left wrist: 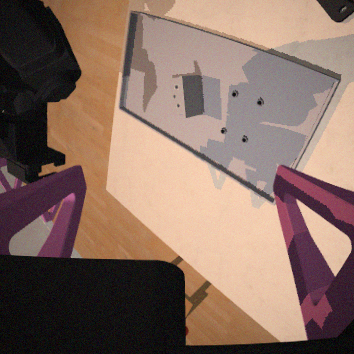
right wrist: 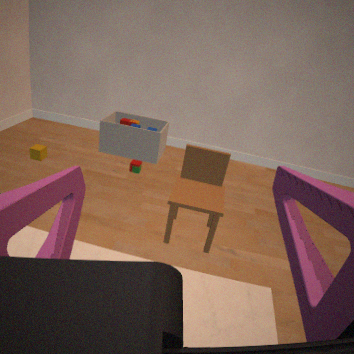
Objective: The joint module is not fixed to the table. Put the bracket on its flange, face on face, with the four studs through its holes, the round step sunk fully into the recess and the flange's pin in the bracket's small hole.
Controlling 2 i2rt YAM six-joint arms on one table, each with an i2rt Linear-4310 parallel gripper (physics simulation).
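Frame: origin at the left arm's base, x ahead, y left, z up, level; millimetres.
Seen in the pictures: left gripper, fingertip midpoint: point(left wrist: 179, 175); right gripper, fingertip midpoint: point(right wrist: 178, 176).
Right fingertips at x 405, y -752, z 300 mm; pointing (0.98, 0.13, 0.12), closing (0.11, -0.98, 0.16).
Note:
Pixels of each thing's top centre, then the offset from my right fingertips to it. "*": a spot on its surface instead.
- grey rimmed plate at its top centre: point(left wrist: 199, 96) dx -173, dy +71, dz -296 mm
- square at a spot on its surface: point(left wrist: 240, 116) * dx -169, dy +161, dz -296 mm
- table corner at a spot on its surface: point(right wrist: 225, 309) * dx +153, dy -107, dz -300 mm
In the left wrist view a grey rimmed plate point(left wrist: 225, 105) lies on the pale table. On it stand a small grey block point(left wrist: 193, 95), three tiny holes point(left wrist: 175, 95) beside the block, and four dark holes in a square point(left wrist: 240, 116). A dark part point(left wrist: 337, 8) with a hole is cut off at the top right corner; I cannot tell if it is the joint module. My left gripper point(left wrist: 179, 175) is open and empty, above the table's near edge, short of the plate. My right gripper point(right wrist: 178, 176) is open and empty, facing the room. No bracket or module shows in the right wrist view.
A black arm body point(left wrist: 31, 81) fills the left of the left wrist view, over the wood floor. The right wrist view shows a table corner point(right wrist: 225, 309), a wooden chair point(right wrist: 198, 193), a grey toy box point(right wrist: 133, 136) and loose cubes on the floor.

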